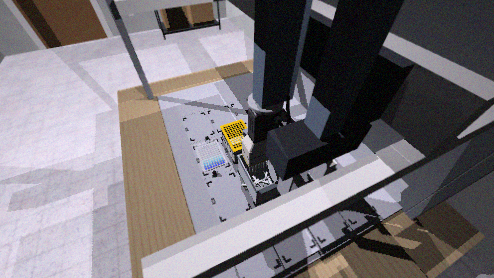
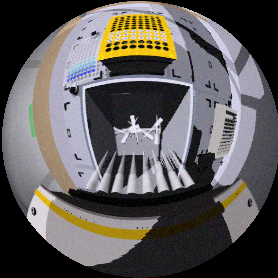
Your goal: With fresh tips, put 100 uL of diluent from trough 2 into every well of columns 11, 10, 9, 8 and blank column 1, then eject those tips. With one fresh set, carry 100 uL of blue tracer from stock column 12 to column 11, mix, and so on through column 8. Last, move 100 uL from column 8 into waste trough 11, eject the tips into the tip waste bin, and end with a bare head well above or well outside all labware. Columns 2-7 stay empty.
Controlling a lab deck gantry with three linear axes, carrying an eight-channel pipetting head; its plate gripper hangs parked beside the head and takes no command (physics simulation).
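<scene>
The eight-channel head (image 1: pixel 262 125) (image 2: pixel 132 199) carries a row of pale pointed tips (image 2: pixel 133 175) over the near part of the tip waste bin (image 2: pixel 178 107) (image 1: pixel 266 192). White used tips (image 2: pixel 135 129) lie in a loose heap on the bin floor. The well plate (image 1: pixel 210 152) (image 2: pixel 82 57) has blue wells fading from dark to pale toward its middle; the other wells look pale. The yellow tip rack (image 1: pixel 233 131) (image 2: pixel 137 56) holds some white tips and has dark empty holes. The slotted trough block (image 2: pixel 218 131) stands right of the bin. The parked plate gripper cannot be made out clearly.
The rack stands behind the bin, with the plate at its left. A dark carriage block (image 1: pixel 295 145) hangs beside the head and hides part of the deck. A pale gantry beam (image 1: pixel 280 217) crosses the front. A wooden table edge (image 1: pixel 150 165) borders the deck at left.
</scene>
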